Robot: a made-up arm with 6 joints.
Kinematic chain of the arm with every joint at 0, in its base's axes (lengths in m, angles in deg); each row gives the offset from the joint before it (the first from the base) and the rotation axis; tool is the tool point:
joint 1: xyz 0 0 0.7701 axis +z
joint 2: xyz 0.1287 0 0 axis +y
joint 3: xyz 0 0 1.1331 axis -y
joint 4: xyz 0 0 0.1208 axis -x
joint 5: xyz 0.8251 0 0 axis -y
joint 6: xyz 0.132 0 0 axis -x
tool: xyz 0 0 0
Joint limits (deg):
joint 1: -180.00..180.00
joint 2: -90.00..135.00
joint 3: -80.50..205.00
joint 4: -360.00..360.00
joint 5: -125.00..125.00
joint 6: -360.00..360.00
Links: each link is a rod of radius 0.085 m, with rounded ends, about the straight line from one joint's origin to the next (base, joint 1, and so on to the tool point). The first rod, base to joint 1, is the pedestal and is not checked.
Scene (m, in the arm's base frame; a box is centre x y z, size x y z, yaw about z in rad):
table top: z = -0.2
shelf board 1: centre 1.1 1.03 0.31 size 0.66 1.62 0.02 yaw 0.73
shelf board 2: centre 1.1 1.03 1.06 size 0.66 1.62 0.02 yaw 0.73
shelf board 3: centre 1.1 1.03 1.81 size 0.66 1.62 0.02 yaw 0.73
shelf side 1: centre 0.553 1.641 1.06 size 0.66 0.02 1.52 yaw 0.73
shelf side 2: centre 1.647 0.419 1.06 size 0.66 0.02 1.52 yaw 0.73
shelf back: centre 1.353 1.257 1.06 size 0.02 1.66 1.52 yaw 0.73
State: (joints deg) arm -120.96 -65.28 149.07 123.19 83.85 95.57
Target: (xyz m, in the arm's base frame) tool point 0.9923 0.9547 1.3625
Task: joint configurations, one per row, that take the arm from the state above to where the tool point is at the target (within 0.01 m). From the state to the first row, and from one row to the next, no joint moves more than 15 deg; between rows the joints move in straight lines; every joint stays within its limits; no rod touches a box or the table.
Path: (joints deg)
1: -118.33 -61.19 161.34 121.83 85.23 95.57
2: -115.71 -57.11 173.61 120.47 86.61 95.57
3: -113.08 -53.02 185.88 119.11 87.99 95.57
4: -110.45 -48.93 198.15 117.75 89.37 95.57
5: -115.86 -37.83 198.04 117.66 91.19 95.57
6: -121.27 -26.73 197.92 117.56 93.00 95.57
7: -126.67 -15.63 197.81 117.46 94.81 95.57
8: -128.26 -23.58 184.17 118.99 92.71 95.57
9: -129.86 -31.53 170.52 120.52 90.61 95.57
10: -131.45 -39.48 156.88 122.05 88.51 95.57

